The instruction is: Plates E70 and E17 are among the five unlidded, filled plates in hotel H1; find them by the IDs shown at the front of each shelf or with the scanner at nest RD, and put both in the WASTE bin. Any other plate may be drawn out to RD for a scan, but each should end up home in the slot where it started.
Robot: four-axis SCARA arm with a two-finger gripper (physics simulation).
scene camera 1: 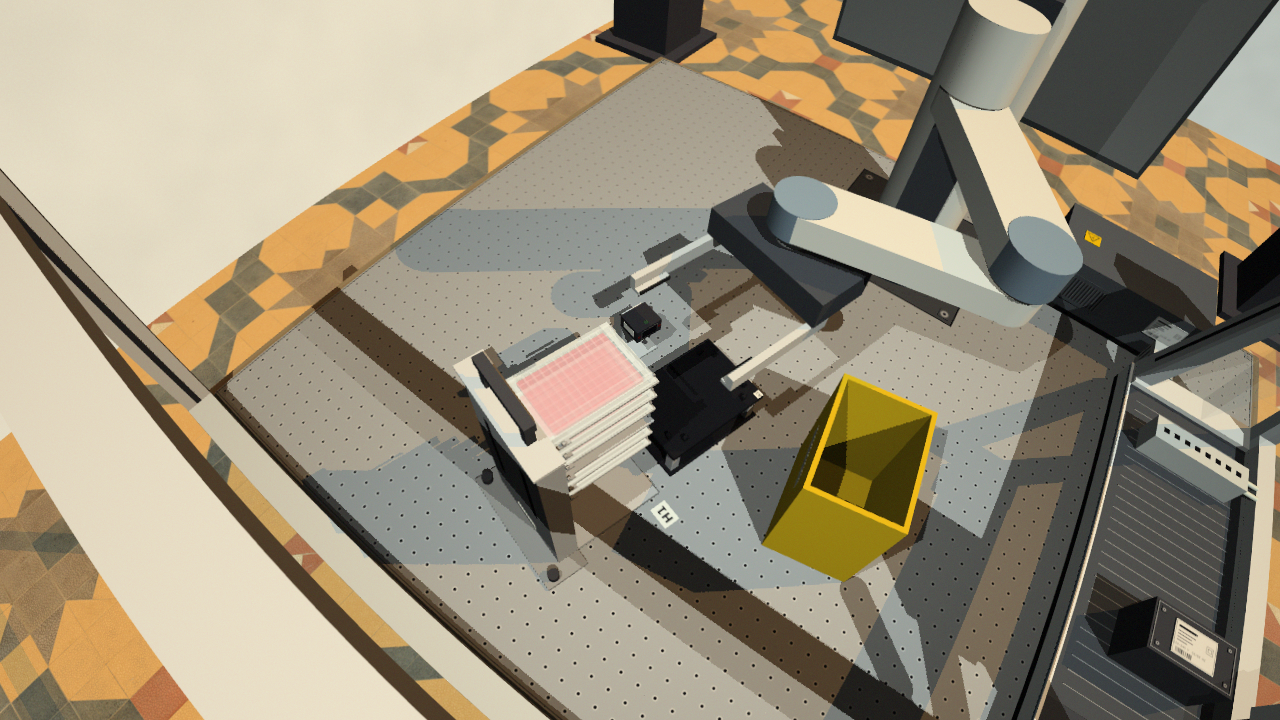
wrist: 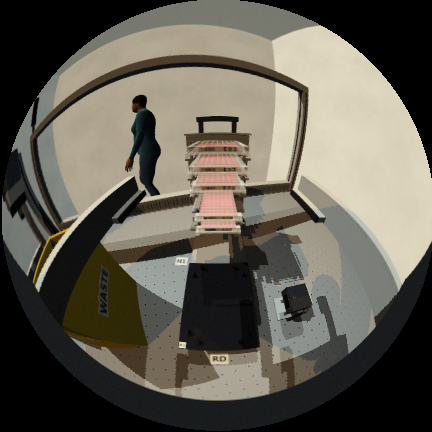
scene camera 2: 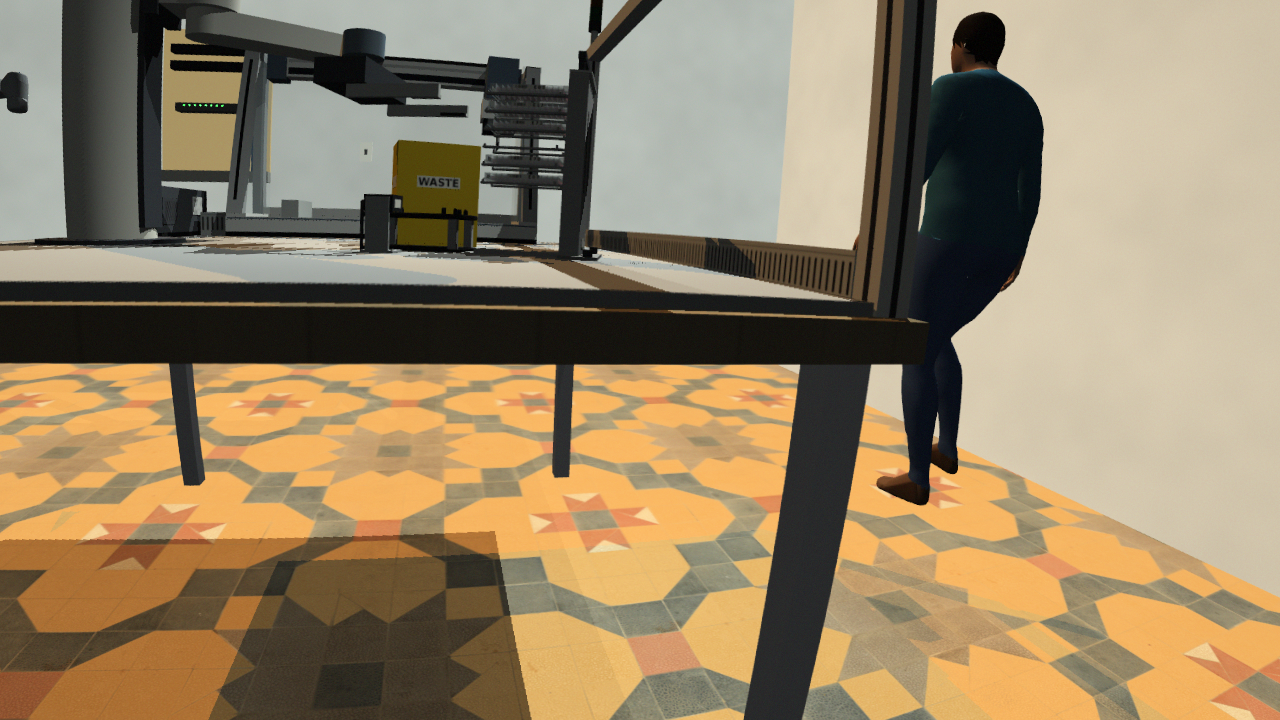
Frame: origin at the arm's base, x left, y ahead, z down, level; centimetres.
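Where they show: gripper, between the fingertips: (scene camera 1: 678, 330) (wrist: 217, 180) (scene camera 2: 454, 101).
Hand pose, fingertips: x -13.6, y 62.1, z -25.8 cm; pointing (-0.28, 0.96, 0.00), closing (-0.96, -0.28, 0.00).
Note:
After its pixels a point has its place.
Hotel H1 (scene camera 1: 544, 458) @(z -29.9, x -13.5, y 83.6 cm) (scene camera 2: 577, 161) @(z -16.0, x -26.3, y 80.7 cm) (wrist: 218, 137) @(z -28.6, x -19.2, y 80.5 cm) stands upright and holds several stacked plates with pink contents. The top plate (scene camera 1: 581, 380) @(z -28.0, x -16.9, y 74.5 cm) (wrist: 217, 146) @(z -27.9, x -15.5, y 68.5 cm) shows pink wells. Small ID labels show at the upper shelf fronts in the wrist view, too blurred to read surely; E70 and E17 cannot be told apart. My gripper (scene camera 1: 682, 331) @(z -25.8, x -13.6, y 62.1 cm) (scene camera 2: 452, 101) @(z -25.8, x -13.6, y 62.1 cm) (wrist: 217, 180) @(z -25.8, x -13.6, y 62.1 cm) is open and empty, facing the hotel from above nest RD (scene camera 1: 707, 389) @(z -7.3, x -11.0, y 55.5 cm) (wrist: 220, 305) @(z -7.3, x -12.4, y 56.8 cm), fingers spread wide. The nest is black and bears no plate. The yellow WASTE bin (scene camera 1: 819, 532) @(z -12.7, x 11.1, y 66.8 cm) (scene camera 2: 436, 161) @(z -17.6, x 5.0, y 59.1 cm) (wrist: 85, 305) @(z -17.3, x 4.5, y 55.7 cm) stands beside it; its visible inside holds no plate.
A small black box device (scene camera 1: 640, 320) @(z -9.6, x -24.5, y 53.1 cm) (wrist: 296, 298) @(z -9.6, x -24.0, y 52.4 cm) stands beside the nest. The arm link (scene camera 1: 895, 237) @(z -37.0, x 1.3, y 45.4 cm) reaches over the table. A labelled black box (scene camera 1: 1194, 640) @(z -13.3, x 57.3, y 52.2 cm) lies at the right. A frame post (scene camera 2: 886, 161) @(z -14.5, x -71.6, y 100.4 cm) stands at a table corner. A person (scene camera 2: 984, 161) (wrist: 143, 135) stands beyond the table.

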